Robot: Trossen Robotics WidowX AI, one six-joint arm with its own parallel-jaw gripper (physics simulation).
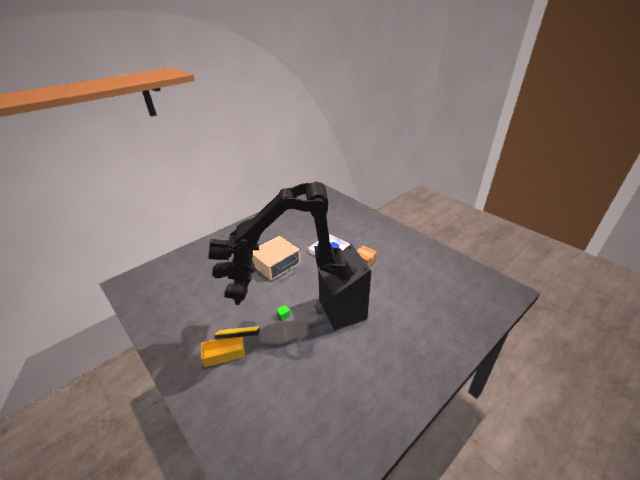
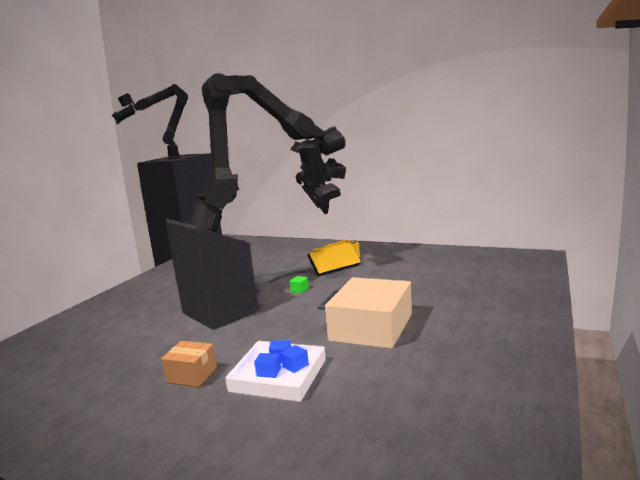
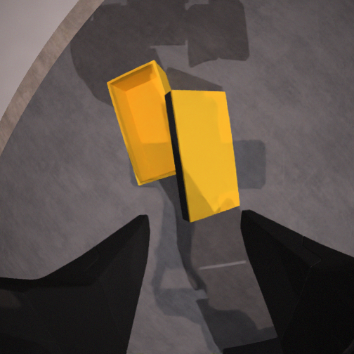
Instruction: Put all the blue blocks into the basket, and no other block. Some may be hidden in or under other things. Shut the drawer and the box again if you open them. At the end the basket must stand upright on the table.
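Note:
Three blue blocks lie together in a low white open container, upright on the table. A yellow box stands open; the visible part of its inside holds no block, and the rest is hidden. Its yellow lid is tilted beside and partly over it. A beige drawer unit has its drawer shut. A green block lies on the table. My gripper is partly open, empty, above the yellow box and lid.
A small brown carton stands beside the white container. My arm's black pedestal stands between the green block and the carton. The table edge runs near the yellow box. An orange shelf is on the wall.

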